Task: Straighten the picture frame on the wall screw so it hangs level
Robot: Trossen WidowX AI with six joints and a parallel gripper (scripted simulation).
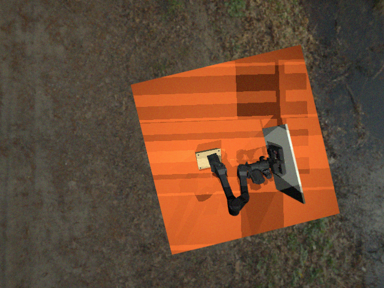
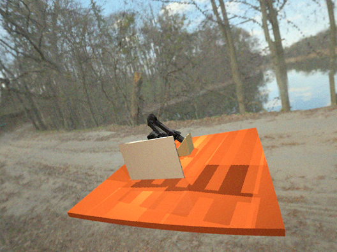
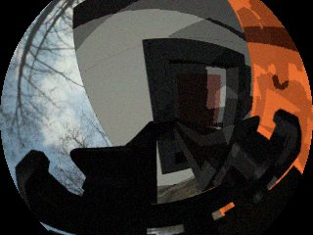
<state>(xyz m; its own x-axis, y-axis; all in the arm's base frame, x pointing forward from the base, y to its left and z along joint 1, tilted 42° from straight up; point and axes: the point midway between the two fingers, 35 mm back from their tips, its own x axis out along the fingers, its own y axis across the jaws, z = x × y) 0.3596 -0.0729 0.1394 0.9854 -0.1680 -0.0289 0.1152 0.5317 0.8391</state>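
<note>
Now: gripper tip 50 mm above the picture frame, 10 mm to the right of it and 10 mm short of it. Round my gripper tip: wall panel (70 mm below, 20 mm to the right, 20 mm ahead).
</note>
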